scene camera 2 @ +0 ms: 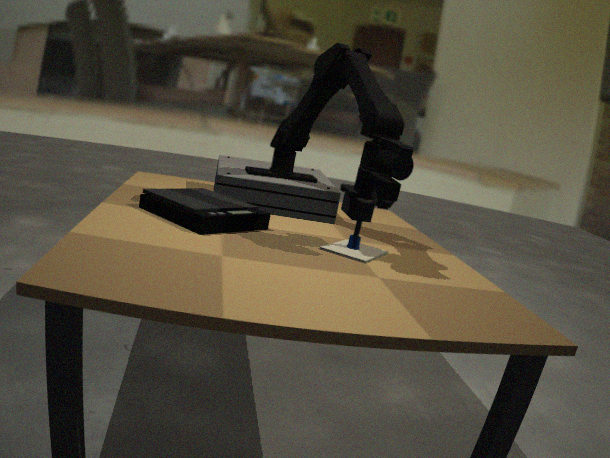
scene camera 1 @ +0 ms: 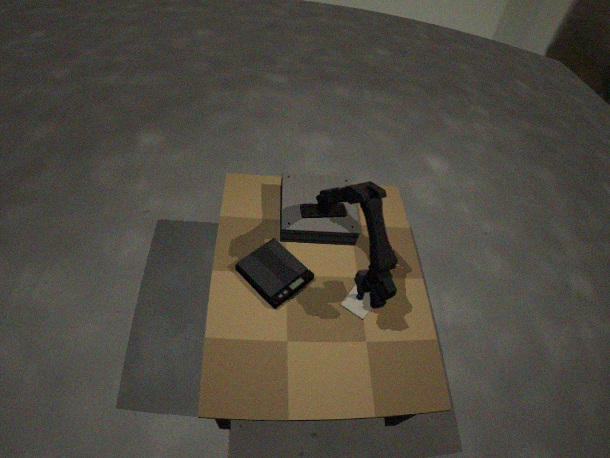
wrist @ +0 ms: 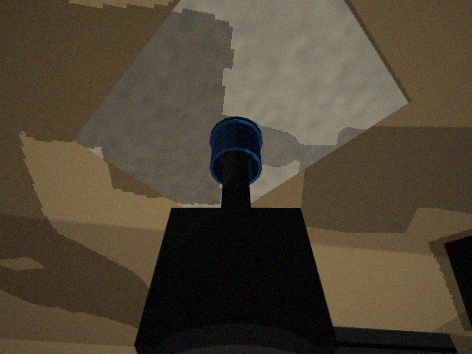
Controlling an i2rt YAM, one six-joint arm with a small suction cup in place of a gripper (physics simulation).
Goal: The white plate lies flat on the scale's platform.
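Frame: origin at the arm's base, x left, y back, z up, level; millimetres.
Where they show: hand, its tool point: (scene camera 2: pixel 351 251) (scene camera 1: pixel 358 297) (wrist: pixel 235 132); arm's base, origin of its link: (scene camera 2: pixel 280 176) (scene camera 1: pixel 323 211).
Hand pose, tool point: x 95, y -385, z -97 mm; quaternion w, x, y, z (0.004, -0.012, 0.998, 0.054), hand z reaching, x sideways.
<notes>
Each offset is from my tool point to the top centre of the thing. "pt": to the spot under its first point. Level surfaces: height alone.
The white plate {dx +3, dy -12, dz +10 mm} (scene camera 1: pixel 355 305) (scene camera 2: pixel 363 253) (wrist: pixel 305 76) is a thin flat square lying on the table {dz +5 mm} (scene camera 1: pixel 325 374) (scene camera 2: pixel 295 295), right of the middle. My blue suction cup (scene camera 1: pixel 359 296) (scene camera 2: pixel 353 241) (wrist: pixel 235 137) stands straight down on the plate's top and touches it near one corner. The plate rests on the table under it. The black scale {dx -328, dy +132, dz +50 mm} (scene camera 1: pixel 273 271) (scene camera 2: pixel 197 209) sits to the left, apart from the plate, with its display facing the front; its platform is bare. In the wrist view the scale's corner {pt dx -180, dy +107, dz +28 mm} (wrist: pixel 461 274) shows at the right edge.
The arm's grey base block (scene camera 1: pixel 295 192) (scene camera 2: pixel 275 189) stands at the back of the table, behind the scale and the plate. The arm's shadow falls between the scale and the plate. The table edge is close on the right.
</notes>
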